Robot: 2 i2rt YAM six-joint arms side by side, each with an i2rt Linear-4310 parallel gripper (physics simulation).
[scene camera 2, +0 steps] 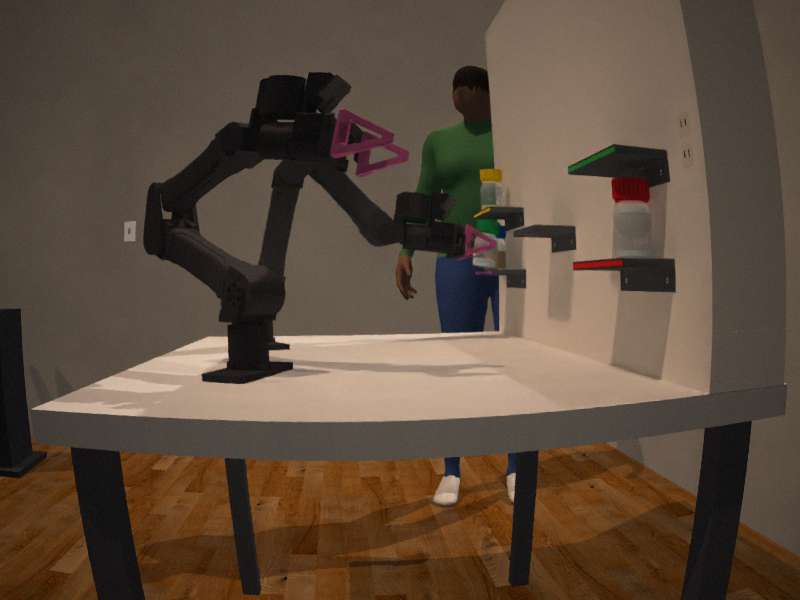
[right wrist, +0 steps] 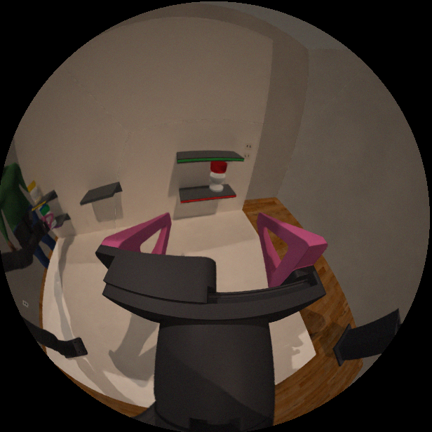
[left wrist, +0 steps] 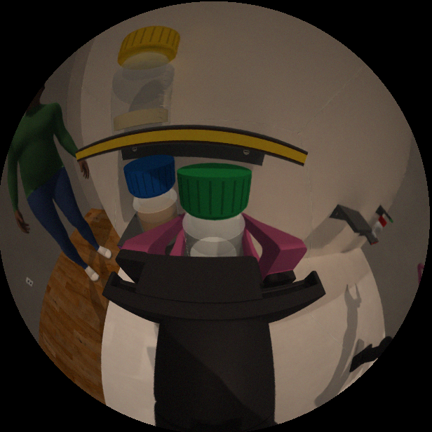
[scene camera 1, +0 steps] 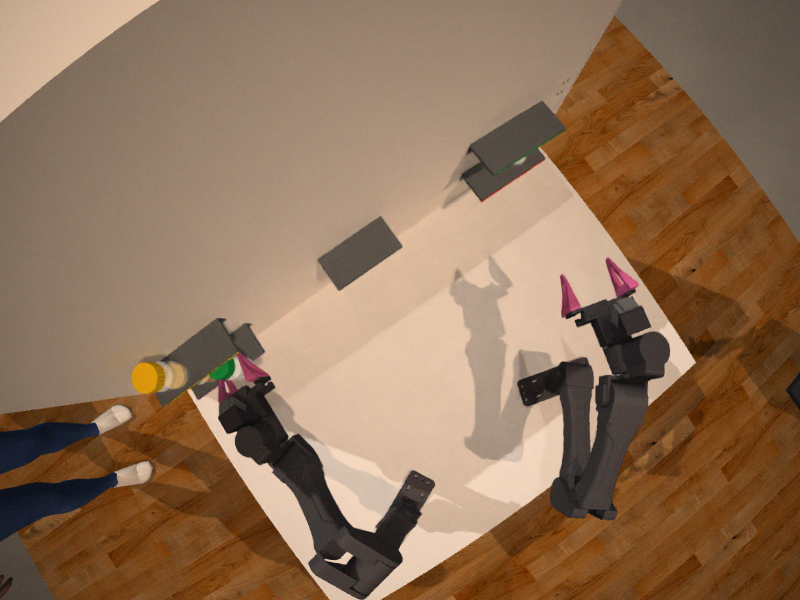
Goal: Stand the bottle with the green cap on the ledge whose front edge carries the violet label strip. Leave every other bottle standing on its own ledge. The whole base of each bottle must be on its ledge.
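Frame: origin at the left arm's base, x ahead, y left, z up, level; centimetres.
Seen in the pictures: left gripper, between the fingertips: (scene camera 2: 493, 246); right gripper, between the fingertips: (scene camera 2: 401, 147) (scene camera 1: 584, 266); left arm's base, origin of its link: (scene camera 1: 404, 507); right arm's base, origin of its link: (scene camera 2: 249, 374) (scene camera 1: 555, 381).
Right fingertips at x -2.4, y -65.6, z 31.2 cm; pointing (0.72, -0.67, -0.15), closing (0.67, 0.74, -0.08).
Pixels of each thing's middle, then the offset from my right fingertips to it. "spot": a spot on its surface instead.
- green-capped bottle, middle of its body: (scene camera 1: 231, 367) (scene camera 2: 486, 244) dx +52.0, dy +51.2, dz -9.7 cm
- violet-strip ledge, middle of its body: (scene camera 2: 499, 272) (scene camera 1: 221, 361) dx +57.2, dy +53.1, dz -16.1 cm
- blue-capped bottle, a spot on its surface: (scene camera 2: 501, 231) spot: dx +58.3, dy +53.3, dz -6.4 cm
- yellow-strip ledge, middle of its body: (scene camera 1: 190, 363) (scene camera 2: 497, 213) dx +57.2, dy +53.1, dz -2.1 cm
- yellow-capped bottle, middle of its body: (scene camera 1: 161, 376) (scene camera 2: 491, 191) dx +58.3, dy +56.5, dz +3.7 cm
- plain ledge, middle of its body: (scene camera 2: 543, 231) (scene camera 1: 359, 253) dx +39.9, dy +17.1, dz -9.1 cm
- red-capped bottle, middle of its body: (scene camera 2: 632, 219) dx +21.6, dy -22.5, dz -10.2 cm
The green-capped bottle (scene camera 1: 222, 369) (scene camera 2: 487, 227) (left wrist: 214, 192) is held nearly upright by my left gripper (scene camera 1: 231, 369) (scene camera 2: 494, 243) (left wrist: 213, 217), which is shut on its clear body. In scene camera 2 its base shows a little above the front edge of the violet-strip ledge (scene camera 1: 248, 342) (scene camera 2: 510, 273); how far it reaches over that ledge is hidden. The blue-capped bottle (left wrist: 150, 177) (scene camera 2: 501, 231) stands on the violet-strip ledge, to the left in the left wrist view. My right gripper (scene camera 1: 586, 268) (scene camera 2: 400, 145) (right wrist: 213, 217) is open and empty, high above the table.
The yellow-strip ledge (scene camera 1: 200, 351) (left wrist: 192, 136) is above and behind the green cap, bearing the yellow-capped bottle (scene camera 1: 148, 377) (left wrist: 150, 45). A plain ledge (scene camera 1: 359, 253) is mid-wall. The red-capped bottle (scene camera 2: 631, 219) (right wrist: 218, 167) stands on the red-strip ledge (scene camera 2: 597, 264), under the green-strip ledge (right wrist: 210, 156).
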